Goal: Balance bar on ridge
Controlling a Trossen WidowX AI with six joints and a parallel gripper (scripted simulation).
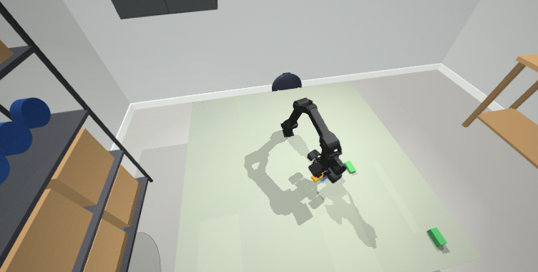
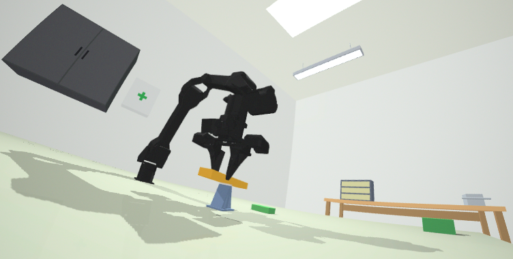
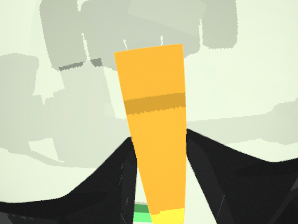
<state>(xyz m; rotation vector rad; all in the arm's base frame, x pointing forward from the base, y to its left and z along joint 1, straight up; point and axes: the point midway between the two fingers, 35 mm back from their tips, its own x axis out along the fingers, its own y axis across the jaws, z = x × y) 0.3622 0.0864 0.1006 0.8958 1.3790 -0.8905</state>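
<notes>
Right now the orange bar is 3 cm to the left of my gripper tip and 1 cm behind it.
</notes>
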